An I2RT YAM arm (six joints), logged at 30 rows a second.
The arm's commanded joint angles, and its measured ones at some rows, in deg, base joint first. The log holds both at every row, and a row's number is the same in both.
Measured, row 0: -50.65, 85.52, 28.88, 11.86, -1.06, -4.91
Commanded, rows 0 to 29: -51.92, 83.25, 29.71, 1.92, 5.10, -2.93; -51.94, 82.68, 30.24, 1.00, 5.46, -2.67; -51.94, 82.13, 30.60, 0.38, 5.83, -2.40; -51.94, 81.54, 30.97, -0.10, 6.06, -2.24; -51.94, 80.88, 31.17, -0.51, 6.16, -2.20; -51.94, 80.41, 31.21, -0.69, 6.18, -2.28; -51.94, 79.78, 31.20, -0.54, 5.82, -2.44; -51.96, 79.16, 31.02, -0.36, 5.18, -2.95; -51.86, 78.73, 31.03, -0.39, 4.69, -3.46; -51.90, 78.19, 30.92, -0.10, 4.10, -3.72; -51.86, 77.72, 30.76, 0.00, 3.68, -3.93; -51.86, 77.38, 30.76, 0.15, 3.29, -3.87; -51.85, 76.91, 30.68, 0.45, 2.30, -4.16; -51.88, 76.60, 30.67, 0.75, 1.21, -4.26; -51.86, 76.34, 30.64, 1.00, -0.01, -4.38; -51.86, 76.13, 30.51, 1.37, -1.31, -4.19; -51.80, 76.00, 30.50, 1.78, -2.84, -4.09; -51.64, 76.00, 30.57, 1.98, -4.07, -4.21; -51.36, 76.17, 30.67, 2.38, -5.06, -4.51; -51.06, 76.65, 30.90, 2.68, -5.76, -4.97; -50.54, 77.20, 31.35, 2.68, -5.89, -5.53; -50.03, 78.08, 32.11, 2.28, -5.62, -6.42; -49.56, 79.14, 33.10, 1.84, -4.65, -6.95; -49.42, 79.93, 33.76, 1.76, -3.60, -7.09; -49.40, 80.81, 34.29, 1.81, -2.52, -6.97; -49.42, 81.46, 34.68, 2.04, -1.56, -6.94; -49.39, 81.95, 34.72, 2.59, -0.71, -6.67; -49.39, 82.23, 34.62, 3.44, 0.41, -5.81; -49.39, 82.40, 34.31, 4.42, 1.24, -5.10; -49.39, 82.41, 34.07, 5.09, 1.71, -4.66
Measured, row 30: -49.43, 81.91, 33.67, 3.31, -0.89, -5.50
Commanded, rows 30 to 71: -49.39, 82.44, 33.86, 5.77, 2.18, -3.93; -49.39, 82.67, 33.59, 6.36, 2.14, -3.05; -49.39, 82.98, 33.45, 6.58, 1.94, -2.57; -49.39, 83.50, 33.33, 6.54, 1.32, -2.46; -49.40, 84.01, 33.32, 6.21, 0.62, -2.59; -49.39, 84.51, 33.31, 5.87, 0.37, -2.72; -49.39, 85.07, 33.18, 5.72, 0.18, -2.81; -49.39, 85.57, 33.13, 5.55, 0.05, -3.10; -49.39, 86.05, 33.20, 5.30, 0.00, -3.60; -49.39, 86.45, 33.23, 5.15, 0.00, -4.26; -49.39, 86.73, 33.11, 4.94, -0.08, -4.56; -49.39, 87.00, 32.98, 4.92, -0.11, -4.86; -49.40, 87.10, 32.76, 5.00, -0.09, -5.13; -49.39, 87.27, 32.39, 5.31, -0.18, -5.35; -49.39, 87.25, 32.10, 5.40, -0.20, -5.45; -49.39, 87.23, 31.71, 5.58, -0.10, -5.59; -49.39, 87.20, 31.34, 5.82, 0.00, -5.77; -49.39, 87.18, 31.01, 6.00, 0.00, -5.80; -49.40, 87.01, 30.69, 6.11, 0.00, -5.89; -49.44, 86.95, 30.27, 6.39, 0.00, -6.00; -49.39, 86.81, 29.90, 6.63, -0.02, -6.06; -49.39, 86.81, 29.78, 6.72, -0.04, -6.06; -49.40, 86.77, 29.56, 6.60, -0.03, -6.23; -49.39, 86.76, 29.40, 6.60, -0.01, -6.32; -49.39, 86.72, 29.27, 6.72, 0.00, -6.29; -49.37, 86.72, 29.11, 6.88, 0.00, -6.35; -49.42, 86.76, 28.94, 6.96, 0.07, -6.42; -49.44, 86.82, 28.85, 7.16, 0.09, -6.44; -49.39, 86.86, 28.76, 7.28, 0.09, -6.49; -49.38, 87.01, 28.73, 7.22, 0.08, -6.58; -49.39, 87.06, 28.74, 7.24, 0.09, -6.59; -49.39, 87.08, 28.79, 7.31, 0.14, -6.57; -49.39, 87.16, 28.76, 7.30, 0.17, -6.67; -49.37, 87.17, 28.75, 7.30, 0.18, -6.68; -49.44, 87.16, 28.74, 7.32, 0.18, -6.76; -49.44, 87.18, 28.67, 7.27, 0.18, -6.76; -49.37, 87.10, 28.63, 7.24, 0.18, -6.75; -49.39, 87.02, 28.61, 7.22, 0.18, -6.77; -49.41, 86.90, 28.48, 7.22, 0.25, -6.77; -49.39, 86.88, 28.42, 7.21, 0.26, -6.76; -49.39, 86.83, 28.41, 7.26, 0.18, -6.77; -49.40, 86.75, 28.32, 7.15, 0.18, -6.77
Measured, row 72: -49.45, 85.80, 30.59, 13.56, 1.23, -6.70
